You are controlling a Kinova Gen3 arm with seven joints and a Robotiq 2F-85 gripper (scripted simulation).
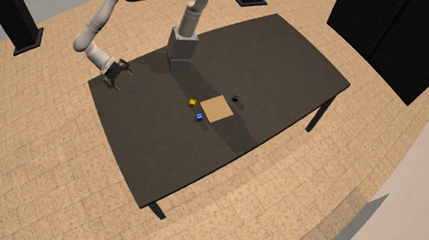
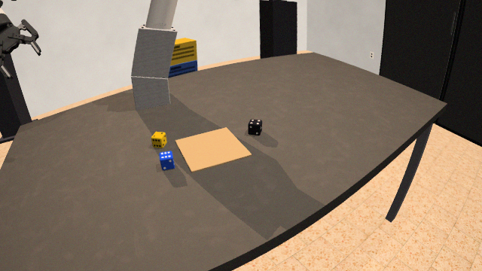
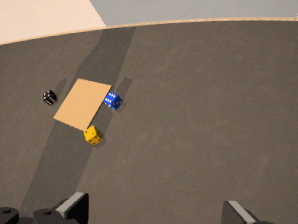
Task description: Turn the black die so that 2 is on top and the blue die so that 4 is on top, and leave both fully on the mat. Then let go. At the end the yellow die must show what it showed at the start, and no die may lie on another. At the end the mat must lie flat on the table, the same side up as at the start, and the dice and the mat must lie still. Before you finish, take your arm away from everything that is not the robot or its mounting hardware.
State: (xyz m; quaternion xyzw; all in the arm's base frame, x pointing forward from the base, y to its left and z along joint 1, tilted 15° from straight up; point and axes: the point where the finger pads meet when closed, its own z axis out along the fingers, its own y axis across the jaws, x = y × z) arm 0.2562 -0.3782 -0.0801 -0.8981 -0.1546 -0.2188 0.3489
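Right now the blue die is 160 mm ahead of my hand, 330 mm to the left of it and 260 mm below it. The rest, counted from my hand: yellow die (60 mm ahead, 330 mm to the left, 260 mm below); tan mat (130 mm ahead, 440 mm to the left, 280 mm below); black die (100 mm ahead, 570 mm to the left, 260 mm below).
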